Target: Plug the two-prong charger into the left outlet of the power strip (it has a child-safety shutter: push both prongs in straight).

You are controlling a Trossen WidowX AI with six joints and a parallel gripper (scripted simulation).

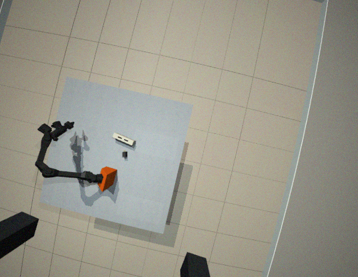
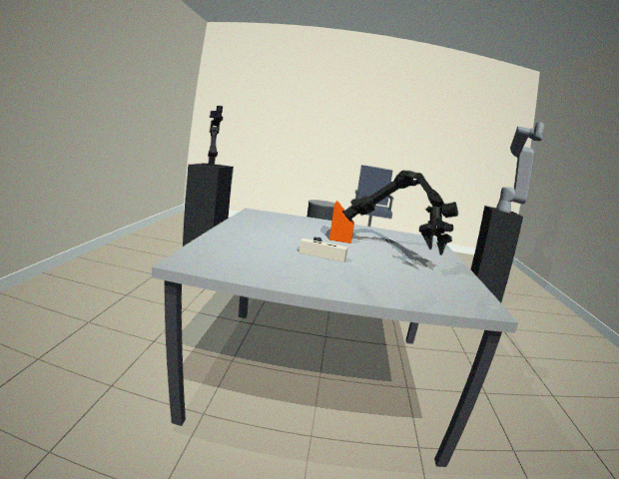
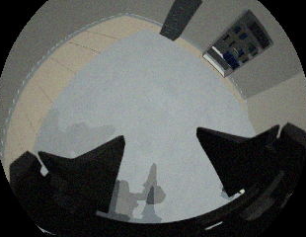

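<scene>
The dark two-prong charger lies 530 mm to the right of my gripper tip, 90 mm behind it and 80 mm below it.
</scene>
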